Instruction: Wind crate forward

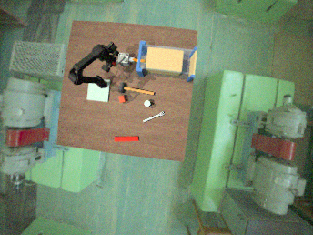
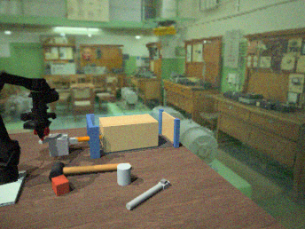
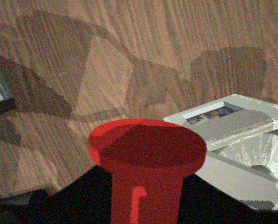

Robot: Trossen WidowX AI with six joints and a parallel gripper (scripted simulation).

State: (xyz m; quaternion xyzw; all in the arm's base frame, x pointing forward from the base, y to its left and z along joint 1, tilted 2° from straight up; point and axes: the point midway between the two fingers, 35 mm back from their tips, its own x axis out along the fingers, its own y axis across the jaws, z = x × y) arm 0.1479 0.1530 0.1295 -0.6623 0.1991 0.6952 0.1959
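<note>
Now: gripper tip 230 mm short of the blue steel frame, 40 mm to the right of it and 10 mm above it. Round my gripper tip: winch handle (30 mm ahead, 20 mm to the left, 10 mm below); red knob (20 mm above); winch (60 mm ahead, 60 mm to the left, 80 mm below).
</note>
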